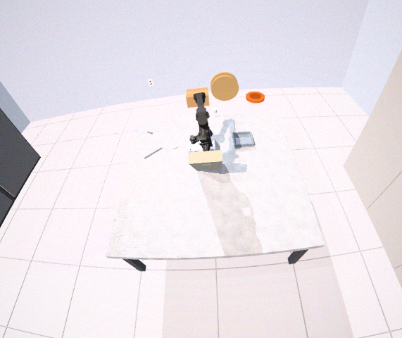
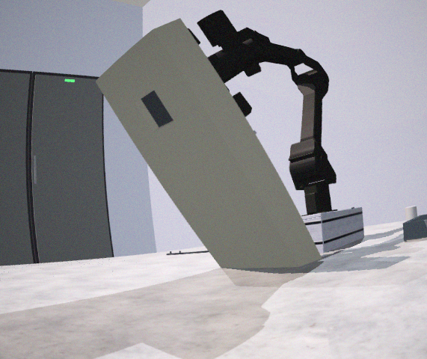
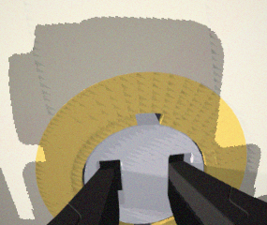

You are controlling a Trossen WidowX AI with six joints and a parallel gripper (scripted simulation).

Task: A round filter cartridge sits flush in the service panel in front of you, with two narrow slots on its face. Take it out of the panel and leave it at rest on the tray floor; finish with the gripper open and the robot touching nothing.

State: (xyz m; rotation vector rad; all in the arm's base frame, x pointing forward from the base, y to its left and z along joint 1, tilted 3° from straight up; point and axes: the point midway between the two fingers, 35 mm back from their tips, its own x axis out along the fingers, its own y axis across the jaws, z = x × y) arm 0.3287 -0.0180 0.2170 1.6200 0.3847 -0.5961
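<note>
Right now my gripper tip is 10 mm short of the round filter cartridge and 10 mm above it. From my gripper tip the other things lie so: grey tray (390 mm behind, 320 mm to the left, 270 mm below).
</note>
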